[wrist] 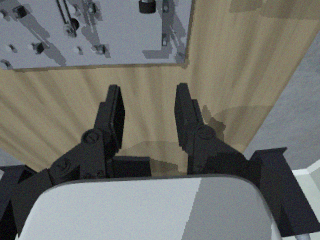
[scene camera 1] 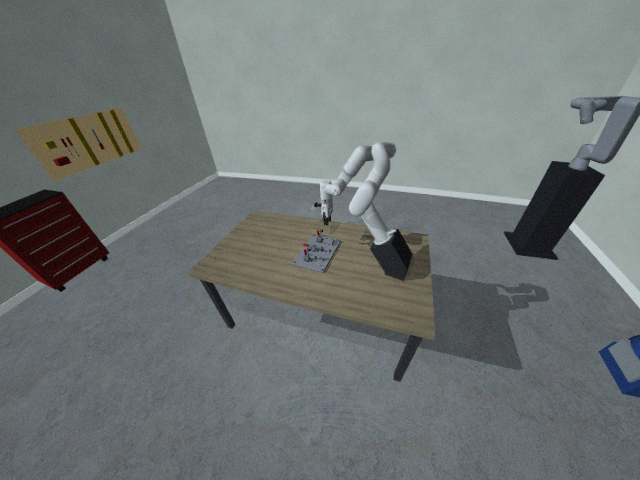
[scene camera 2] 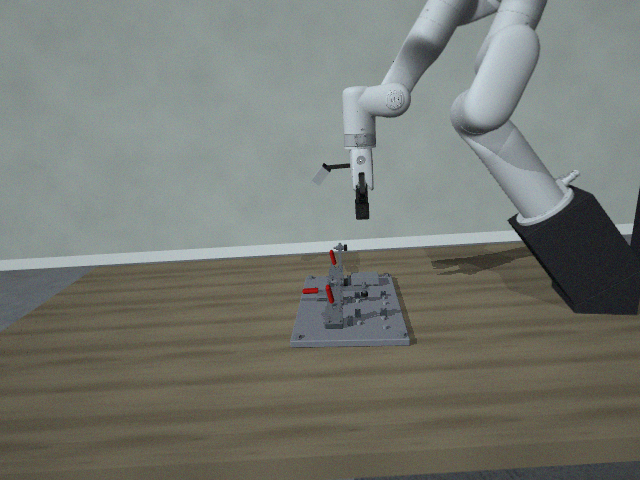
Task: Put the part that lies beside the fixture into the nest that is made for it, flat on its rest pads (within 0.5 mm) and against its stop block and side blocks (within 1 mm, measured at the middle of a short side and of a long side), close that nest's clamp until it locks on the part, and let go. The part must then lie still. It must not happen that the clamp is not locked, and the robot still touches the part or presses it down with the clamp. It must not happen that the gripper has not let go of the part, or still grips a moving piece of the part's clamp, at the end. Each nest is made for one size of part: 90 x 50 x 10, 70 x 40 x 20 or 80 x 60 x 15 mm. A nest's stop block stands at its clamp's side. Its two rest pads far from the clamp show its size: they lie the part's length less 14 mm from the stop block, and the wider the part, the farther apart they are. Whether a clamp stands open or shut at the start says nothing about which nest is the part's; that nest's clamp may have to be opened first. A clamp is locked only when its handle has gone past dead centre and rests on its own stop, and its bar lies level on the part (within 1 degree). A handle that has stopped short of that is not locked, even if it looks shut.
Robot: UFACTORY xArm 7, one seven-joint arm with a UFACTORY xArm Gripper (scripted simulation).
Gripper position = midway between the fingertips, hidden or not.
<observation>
In view: my gripper (scene camera 2: pixel 362 216) and a grey fixture plate (scene camera 1: pixel 316 264).
My gripper shows as well in the wrist view (wrist: pixel 149 97).
</observation>
